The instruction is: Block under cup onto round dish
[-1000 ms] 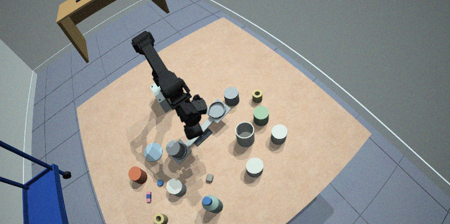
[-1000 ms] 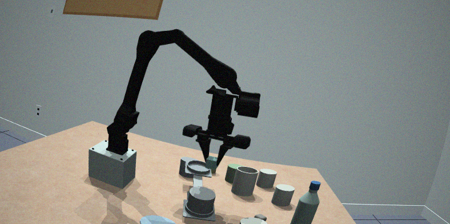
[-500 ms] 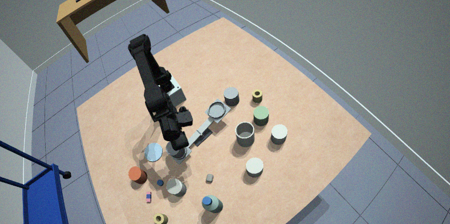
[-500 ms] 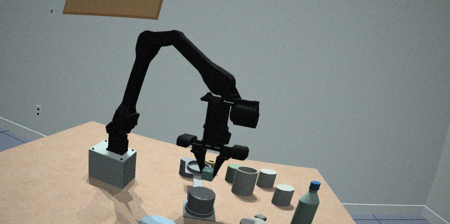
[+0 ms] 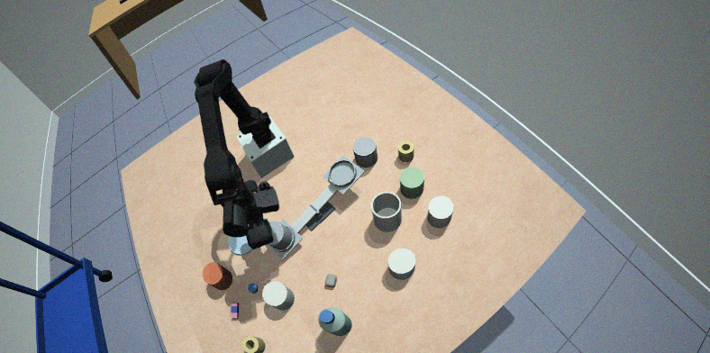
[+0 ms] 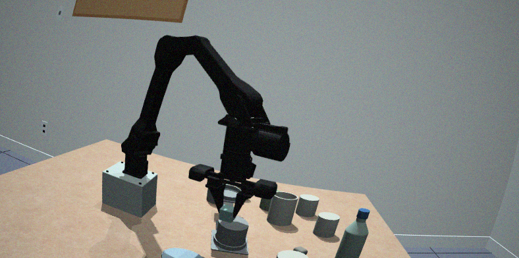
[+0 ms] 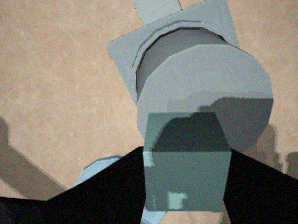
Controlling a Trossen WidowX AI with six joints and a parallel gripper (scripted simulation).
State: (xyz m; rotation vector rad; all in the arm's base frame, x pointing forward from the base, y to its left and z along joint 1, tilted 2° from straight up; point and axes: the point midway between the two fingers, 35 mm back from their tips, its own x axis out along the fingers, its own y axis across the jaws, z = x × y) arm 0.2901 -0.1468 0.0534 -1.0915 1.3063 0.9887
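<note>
My gripper tip is now 80 mm past the light blue round dish, 100 mm to the left of it and 110 mm above it. The rest, counted from my gripper tip: teal block (right at my gripper tip); then balance beam (150 mm to the left, 70 mm below); then orange cylinder (20 mm ahead, 230 mm to the right, 70 mm below).
</note>
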